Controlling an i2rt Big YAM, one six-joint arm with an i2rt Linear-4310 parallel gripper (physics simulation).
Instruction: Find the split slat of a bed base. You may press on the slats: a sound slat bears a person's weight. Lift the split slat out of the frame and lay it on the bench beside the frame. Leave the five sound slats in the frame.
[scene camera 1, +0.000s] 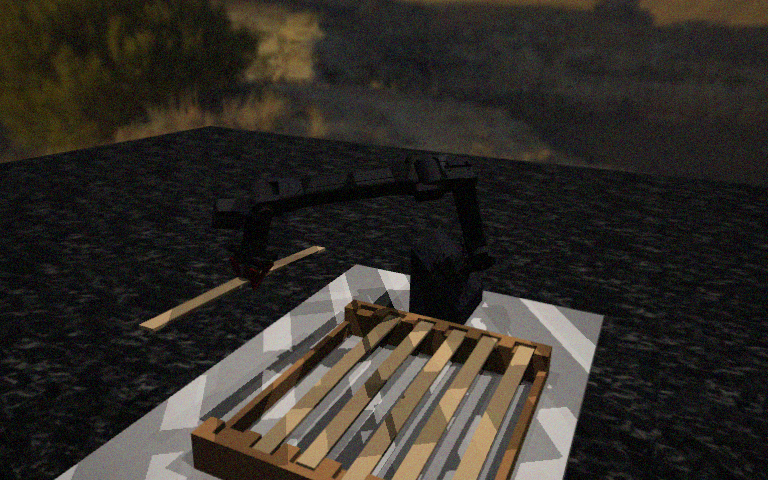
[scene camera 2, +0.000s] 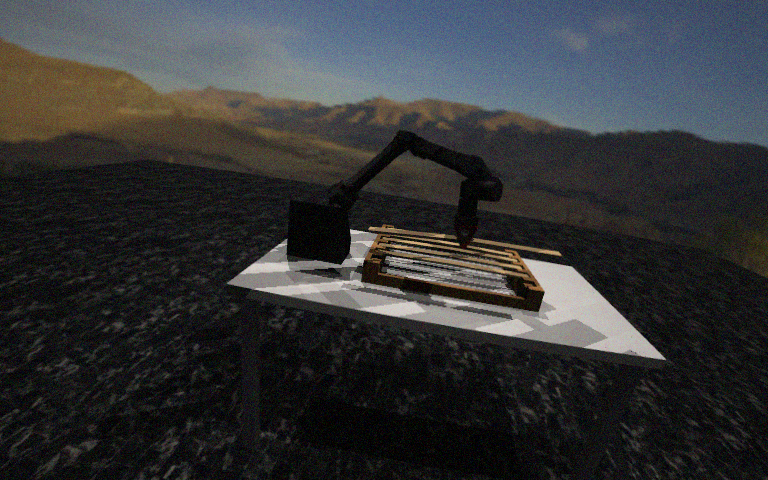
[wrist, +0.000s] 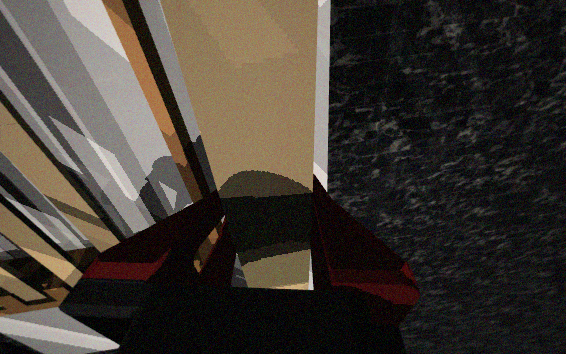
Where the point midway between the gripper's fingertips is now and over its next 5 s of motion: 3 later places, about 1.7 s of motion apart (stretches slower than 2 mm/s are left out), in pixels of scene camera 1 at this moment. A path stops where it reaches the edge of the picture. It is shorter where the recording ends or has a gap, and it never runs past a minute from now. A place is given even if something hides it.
My gripper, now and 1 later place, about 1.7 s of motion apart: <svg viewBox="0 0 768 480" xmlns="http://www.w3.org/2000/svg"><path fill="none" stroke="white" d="M248 287L241 358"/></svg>
